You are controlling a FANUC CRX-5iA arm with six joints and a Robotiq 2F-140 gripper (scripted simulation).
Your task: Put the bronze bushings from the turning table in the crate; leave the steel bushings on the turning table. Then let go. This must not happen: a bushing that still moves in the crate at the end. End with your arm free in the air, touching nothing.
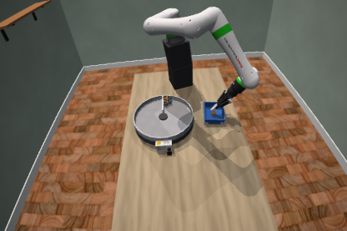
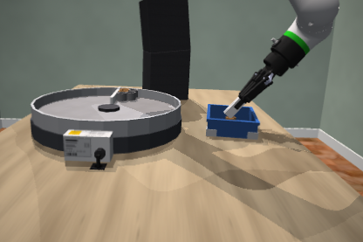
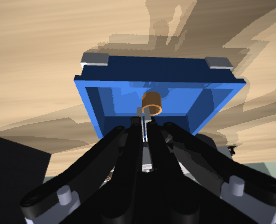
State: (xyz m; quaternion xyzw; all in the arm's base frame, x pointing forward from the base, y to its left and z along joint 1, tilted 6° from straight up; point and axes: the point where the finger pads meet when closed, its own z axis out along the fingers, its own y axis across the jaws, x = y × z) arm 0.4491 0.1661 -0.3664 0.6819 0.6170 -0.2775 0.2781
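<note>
Now: the blue crate 1 cm ahead of my hand, 1 cm to the right of it and 4 cm below it.
</note>
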